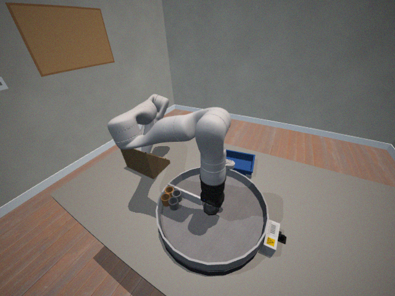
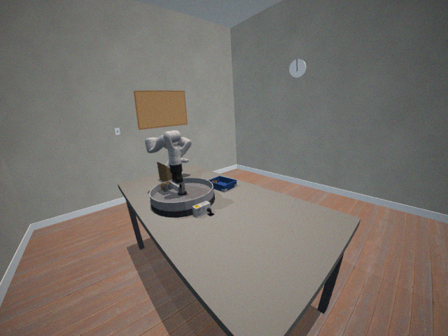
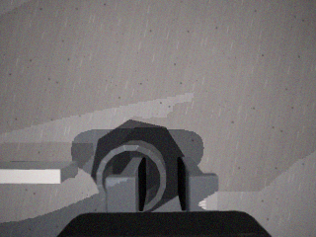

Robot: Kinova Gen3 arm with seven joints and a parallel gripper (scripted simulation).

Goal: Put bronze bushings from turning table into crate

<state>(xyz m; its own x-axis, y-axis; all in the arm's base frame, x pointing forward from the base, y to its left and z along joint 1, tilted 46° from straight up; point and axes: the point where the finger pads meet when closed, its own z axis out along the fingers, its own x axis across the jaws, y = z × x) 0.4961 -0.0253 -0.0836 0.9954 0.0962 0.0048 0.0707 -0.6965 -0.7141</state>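
Right now my hand is 2 cm past the round grey turning table and 5 cm above it. Also, from my hand: blue crate (4 cm behind, 34 cm to the left, 8 cm below).
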